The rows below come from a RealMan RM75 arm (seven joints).
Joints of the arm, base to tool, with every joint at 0 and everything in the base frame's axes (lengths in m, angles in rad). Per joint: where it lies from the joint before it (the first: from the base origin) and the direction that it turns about. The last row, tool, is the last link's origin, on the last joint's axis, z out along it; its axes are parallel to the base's.
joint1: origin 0 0 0.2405 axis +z
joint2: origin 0 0 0 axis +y
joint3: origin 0 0 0.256 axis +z
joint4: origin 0 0 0 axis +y
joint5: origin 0 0 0.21 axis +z
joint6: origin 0 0 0 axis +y
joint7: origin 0 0 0.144 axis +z
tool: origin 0 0 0
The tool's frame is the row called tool.
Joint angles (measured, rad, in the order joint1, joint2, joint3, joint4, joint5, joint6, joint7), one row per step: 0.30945, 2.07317, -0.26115, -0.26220, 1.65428, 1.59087, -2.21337; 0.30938, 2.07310, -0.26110, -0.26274, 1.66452, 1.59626, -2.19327; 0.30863, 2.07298, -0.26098, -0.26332, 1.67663, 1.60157, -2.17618; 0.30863, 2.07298, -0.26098, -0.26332, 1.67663, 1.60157, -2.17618; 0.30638, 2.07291, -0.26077, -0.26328, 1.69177, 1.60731, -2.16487; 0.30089, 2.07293, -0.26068, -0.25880, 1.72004, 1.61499, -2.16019; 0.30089, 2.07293, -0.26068, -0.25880, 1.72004, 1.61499, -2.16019; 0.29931, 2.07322, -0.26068, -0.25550, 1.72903, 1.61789, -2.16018; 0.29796, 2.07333, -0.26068, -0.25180, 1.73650, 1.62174, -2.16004; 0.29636, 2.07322, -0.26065, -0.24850, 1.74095, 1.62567, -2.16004; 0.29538, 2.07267, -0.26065, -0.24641, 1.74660, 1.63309, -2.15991; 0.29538, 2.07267, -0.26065, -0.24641, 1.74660, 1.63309, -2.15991; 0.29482, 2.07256, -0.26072, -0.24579, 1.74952, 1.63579, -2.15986; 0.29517, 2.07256, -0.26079, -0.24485, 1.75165, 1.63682, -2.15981; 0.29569, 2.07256, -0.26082, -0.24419, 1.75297, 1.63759, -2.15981; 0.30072, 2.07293, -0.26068, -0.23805, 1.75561, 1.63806, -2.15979
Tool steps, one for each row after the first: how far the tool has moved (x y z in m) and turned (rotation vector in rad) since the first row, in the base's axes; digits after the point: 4 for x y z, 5 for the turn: -0.0004, 0.0001, 0.0017, 0.00200, 0.02240, -0.00006; -0.0005, -0.0001, 0.0038, 0.00702, 0.04263, -0.00068; -0.0005, -0.0001, 0.0038, 0.00702, 0.04263, -0.00068; -0.0002, -0.0007, 0.0061, 0.01714, 0.05939, -0.00230; 0.0010, -0.0026, 0.0095, 0.04057, 0.07896, -0.00829; 0.0010, -0.0026, 0.0095, 0.04057, 0.07896, -0.00829; 0.0013, -0.0032, 0.0100, 0.04790, 0.08577, -0.00991; 0.0013, -0.0040, 0.0105, 0.05386, 0.09251, -0.01019; 0.0014, -0.0048, 0.0106, 0.05742, 0.09750, -0.00988; 0.0009, -0.0055, 0.0115, 0.06319, 0.10214, -0.00549; 0.0009, -0.0055, 0.0115, 0.06319, 0.10214, -0.00549; 0.0009, -0.0058, 0.0119, 0.06607, 0.10405, -0.00422; 0.0007, -0.0058, 0.0121, 0.06773, 0.10581, -0.00359; 0.0005, -0.0057, 0.0121, 0.06876, 0.10698, -0.00279; -0.0009, -0.0043, 0.0112, 0.06860, 0.11391, 0.00030
